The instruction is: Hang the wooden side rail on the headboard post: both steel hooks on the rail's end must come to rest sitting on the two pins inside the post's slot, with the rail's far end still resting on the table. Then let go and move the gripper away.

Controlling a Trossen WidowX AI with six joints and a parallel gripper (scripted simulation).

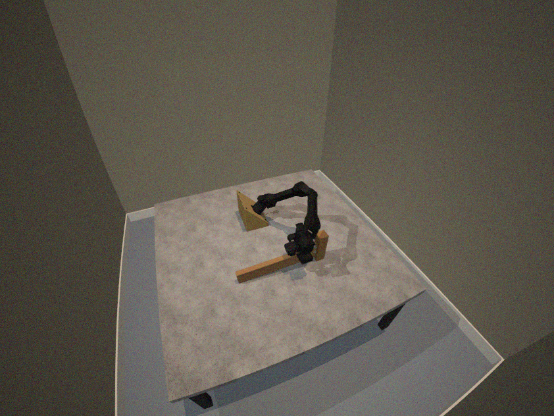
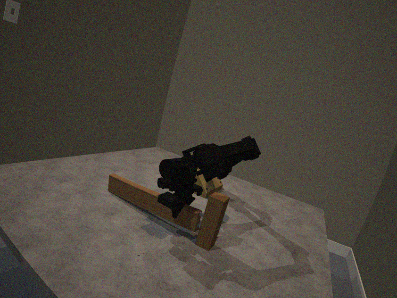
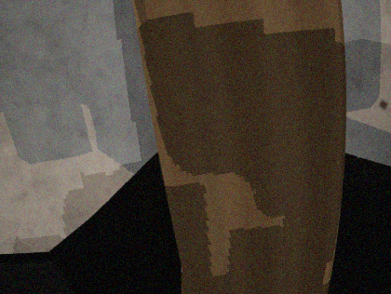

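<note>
Now: gripper tip 120 mm to the right of the headboard post, 40 mm below it and 10 mm short of it.
</note>
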